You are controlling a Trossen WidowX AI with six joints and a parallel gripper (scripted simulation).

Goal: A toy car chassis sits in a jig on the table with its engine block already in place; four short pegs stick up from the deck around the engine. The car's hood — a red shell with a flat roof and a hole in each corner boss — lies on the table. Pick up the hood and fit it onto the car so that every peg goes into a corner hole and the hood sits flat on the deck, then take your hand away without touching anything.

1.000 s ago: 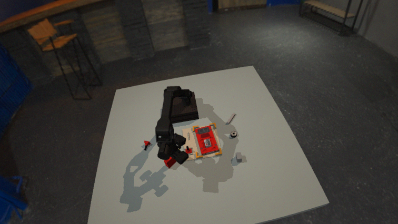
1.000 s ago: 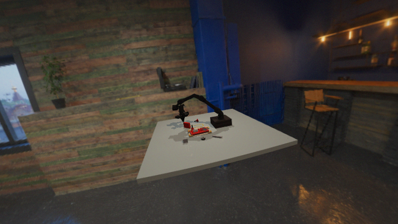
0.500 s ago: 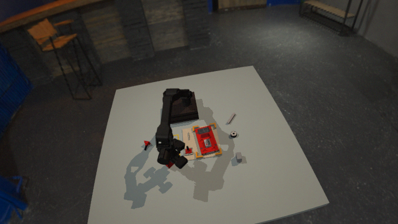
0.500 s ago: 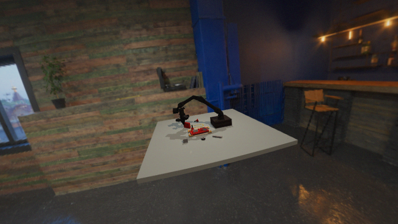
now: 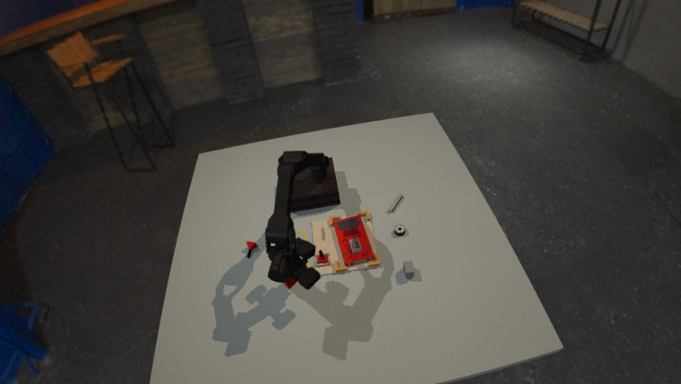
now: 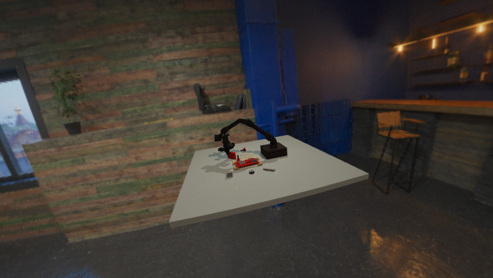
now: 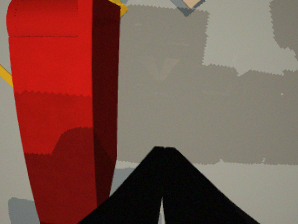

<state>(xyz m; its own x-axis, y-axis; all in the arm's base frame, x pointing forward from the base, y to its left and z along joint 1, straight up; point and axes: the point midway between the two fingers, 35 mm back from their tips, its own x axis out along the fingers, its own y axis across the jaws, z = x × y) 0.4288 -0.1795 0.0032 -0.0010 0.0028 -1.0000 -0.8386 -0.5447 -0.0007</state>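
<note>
The red hood is 30 mm behind my gripper tip, 10 mm to the right of it and 20 mm below it. From my gripper tip the other things lie so: grey engine block: 80 mm behind, 230 mm to the left, 30 mm below; then black wheel: 100 mm behind, 400 mm to the left, 40 mm below; then tan jig board: 120 mm behind, 200 mm to the left, 40 mm below.
</note>
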